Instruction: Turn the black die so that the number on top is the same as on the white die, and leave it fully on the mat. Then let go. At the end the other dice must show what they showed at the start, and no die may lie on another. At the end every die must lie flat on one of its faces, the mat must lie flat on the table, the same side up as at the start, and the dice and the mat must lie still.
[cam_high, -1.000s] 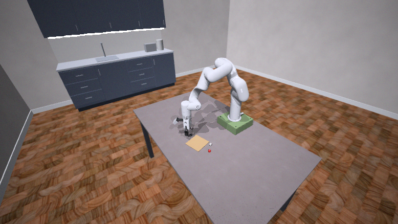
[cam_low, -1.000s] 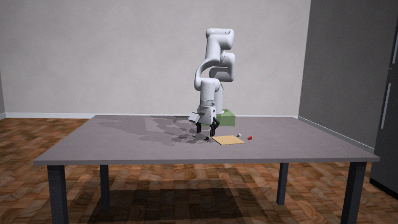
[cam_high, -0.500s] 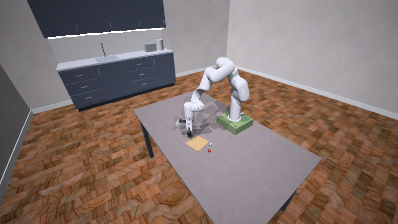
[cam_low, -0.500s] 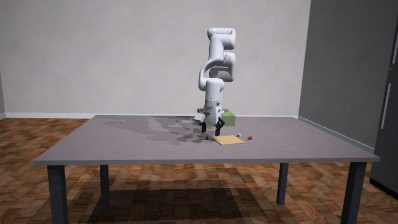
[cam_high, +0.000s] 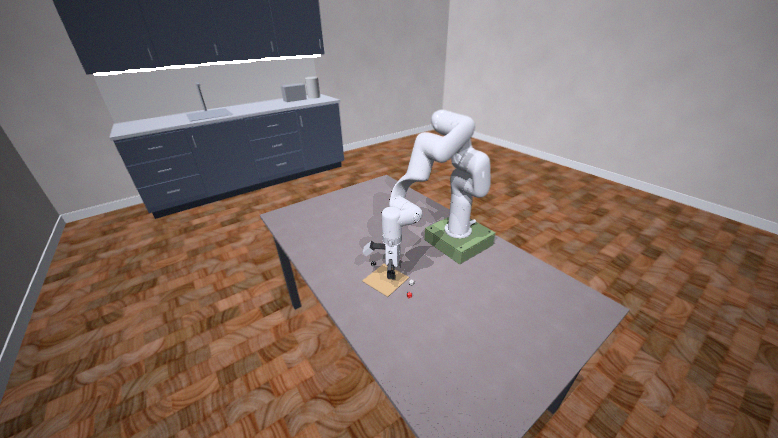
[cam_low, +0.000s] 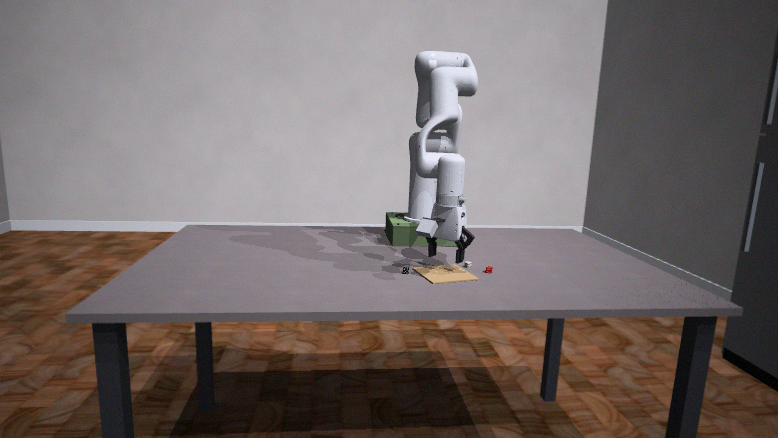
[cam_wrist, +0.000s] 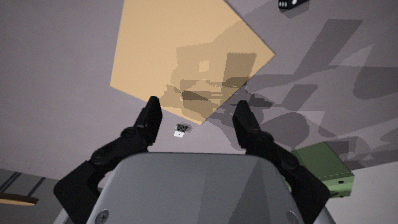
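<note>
Right now my hand is 30 mm short of the tan mat and 40 mm above it. Round my hand: white die: 40 mm behind, 80 mm to the left, 40 mm below; then red die: 130 mm to the left, 40 mm below; then black die: 30 mm ahead, 120 mm to the right, 40 mm below.
</note>
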